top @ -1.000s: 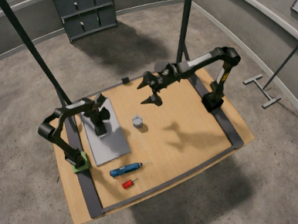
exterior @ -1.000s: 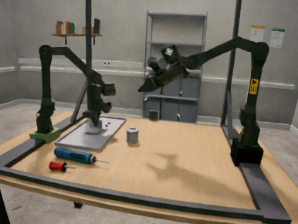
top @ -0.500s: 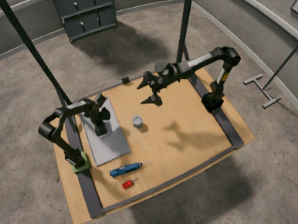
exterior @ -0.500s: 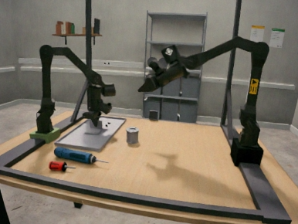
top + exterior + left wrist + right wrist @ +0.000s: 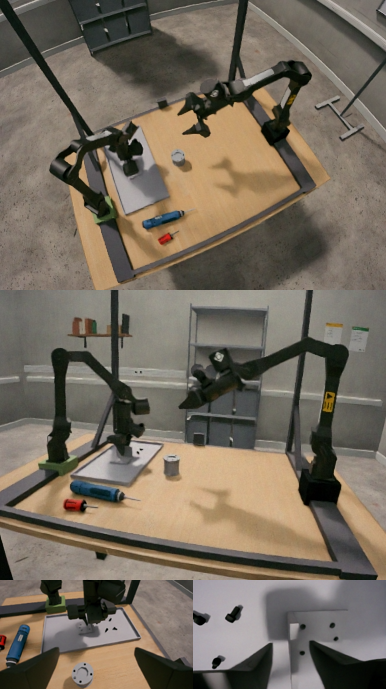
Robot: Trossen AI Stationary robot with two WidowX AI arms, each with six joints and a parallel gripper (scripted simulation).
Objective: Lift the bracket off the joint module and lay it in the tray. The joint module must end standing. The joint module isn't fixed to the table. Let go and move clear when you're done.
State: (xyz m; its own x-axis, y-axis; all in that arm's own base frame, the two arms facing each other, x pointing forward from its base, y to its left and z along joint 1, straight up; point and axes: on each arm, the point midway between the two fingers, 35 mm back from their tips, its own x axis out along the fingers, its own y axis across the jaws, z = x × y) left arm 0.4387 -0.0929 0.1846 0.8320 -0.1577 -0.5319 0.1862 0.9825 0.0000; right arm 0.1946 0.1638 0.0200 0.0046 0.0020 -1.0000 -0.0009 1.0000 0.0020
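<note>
Now: the bracket 30 mm ahead of my right hand and 40 mm below it. Round my right hand: grey joint module (70 mm ahead, 210 mm to the left, 30 mm below); tray (10 mm ahead, 50 mm below); red screwdriver (380 mm ahead, 30 mm to the left, 40 mm below).
</note>
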